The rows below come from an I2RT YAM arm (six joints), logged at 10 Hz.
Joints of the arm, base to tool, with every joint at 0 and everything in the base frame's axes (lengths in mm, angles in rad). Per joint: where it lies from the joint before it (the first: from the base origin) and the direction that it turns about. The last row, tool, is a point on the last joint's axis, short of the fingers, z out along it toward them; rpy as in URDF.
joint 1: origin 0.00 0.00 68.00 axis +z
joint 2: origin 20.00 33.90 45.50 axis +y
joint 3: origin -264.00 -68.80 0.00 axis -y
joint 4: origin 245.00 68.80 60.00 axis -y
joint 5: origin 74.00 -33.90 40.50 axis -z
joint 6: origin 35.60 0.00 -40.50 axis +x
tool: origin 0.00 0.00 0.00 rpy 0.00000 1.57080 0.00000
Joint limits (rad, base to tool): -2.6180..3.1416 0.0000..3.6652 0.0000..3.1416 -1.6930..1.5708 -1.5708..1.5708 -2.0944..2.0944
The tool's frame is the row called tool.
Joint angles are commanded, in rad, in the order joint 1, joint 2, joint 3, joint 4, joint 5, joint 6. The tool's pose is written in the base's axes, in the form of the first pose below.
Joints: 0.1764 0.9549 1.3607 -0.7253 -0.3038 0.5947
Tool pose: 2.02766 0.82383 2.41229 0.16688 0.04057 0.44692
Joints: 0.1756 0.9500 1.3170 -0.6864 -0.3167 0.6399
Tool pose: 2.00388 0.77988 2.39313 0.17132 0.04166 0.43830
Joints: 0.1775 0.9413 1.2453 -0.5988 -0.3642 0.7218
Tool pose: 1.93606 0.70739 2.37101 0.17790 0.04480 0.42632
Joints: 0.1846 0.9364 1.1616 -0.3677 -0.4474 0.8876
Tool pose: 1.72825 0.61533 2.29817 0.18784 0.05074 0.42426
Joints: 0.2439 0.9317 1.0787 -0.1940 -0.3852 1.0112
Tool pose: 1.62162 0.54135 2.22649 0.19374 0.06200 0.41561
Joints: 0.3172 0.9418 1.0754 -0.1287 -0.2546 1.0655
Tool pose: 1.56538 0.50652 2.13997 0.19478 0.07338 0.41961
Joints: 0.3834 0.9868 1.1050 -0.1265 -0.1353 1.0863
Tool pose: 1.58009 0.48336 2.09382 0.20216 0.08672 0.42131
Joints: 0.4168 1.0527 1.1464 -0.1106 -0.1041 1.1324
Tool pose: 1.58935 0.43657 2.09956 0.21518 0.09931 0.42366
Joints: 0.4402 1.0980 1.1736 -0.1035 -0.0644 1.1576
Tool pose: 1.60117 0.41123 2.08757 0.22431 0.10819 0.42382
